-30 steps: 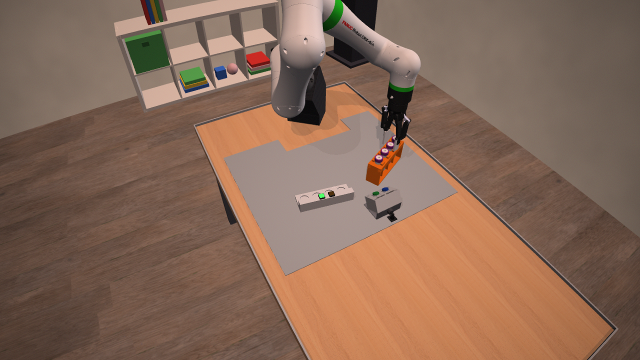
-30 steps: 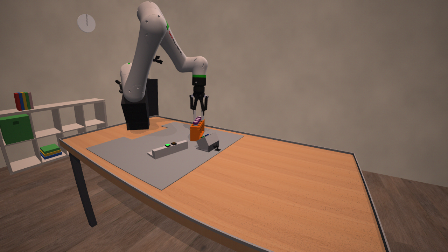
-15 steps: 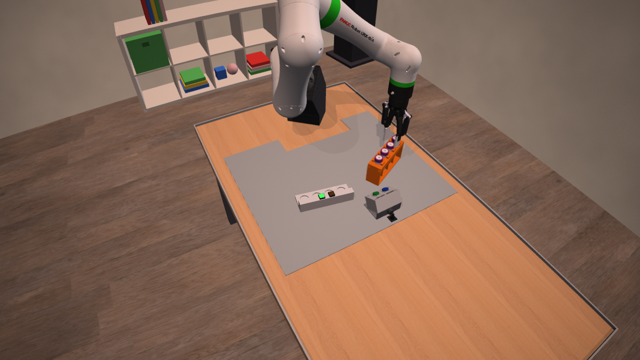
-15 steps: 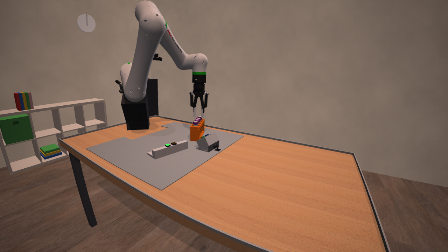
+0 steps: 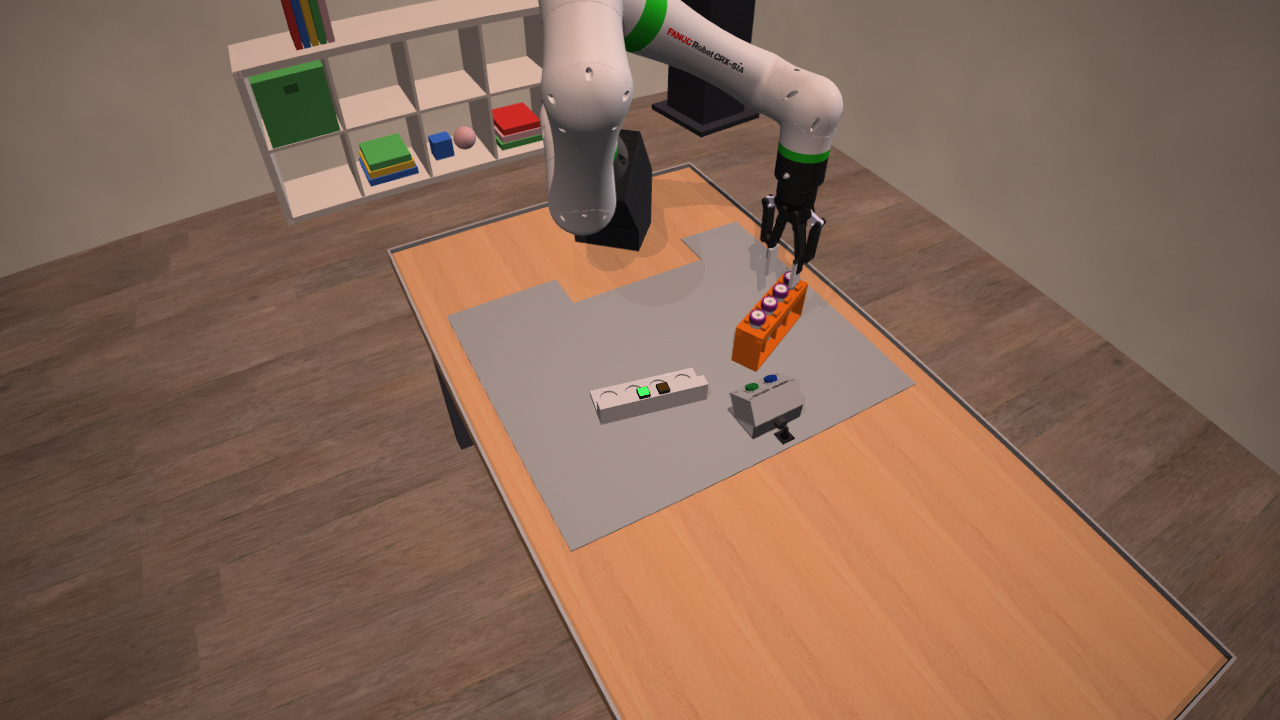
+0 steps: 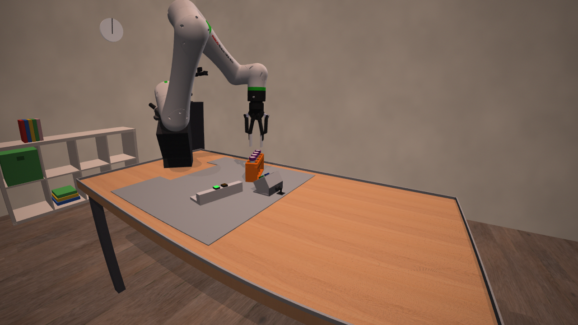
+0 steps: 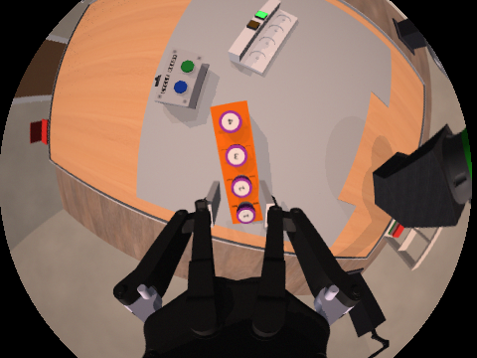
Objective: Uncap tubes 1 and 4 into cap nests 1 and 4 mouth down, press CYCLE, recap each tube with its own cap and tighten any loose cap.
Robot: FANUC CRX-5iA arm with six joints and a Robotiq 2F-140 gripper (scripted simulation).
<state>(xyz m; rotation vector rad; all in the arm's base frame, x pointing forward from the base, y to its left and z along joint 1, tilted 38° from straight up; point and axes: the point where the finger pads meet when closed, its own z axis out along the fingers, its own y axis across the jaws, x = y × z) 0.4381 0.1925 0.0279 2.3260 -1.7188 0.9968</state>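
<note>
Now: the green key 19 cm to the right of my hand, 13 cm ahead of it and 12 cm below it. Round my hand: small grey desk: 17 cm to the right, 15 cm ahead, 13 cm below; table edge: 21 cm to the left, 18 cm below, 18 cm ahead; blue key: 15 cm to the right, 14 cm ahead, 12 cm below.
</note>
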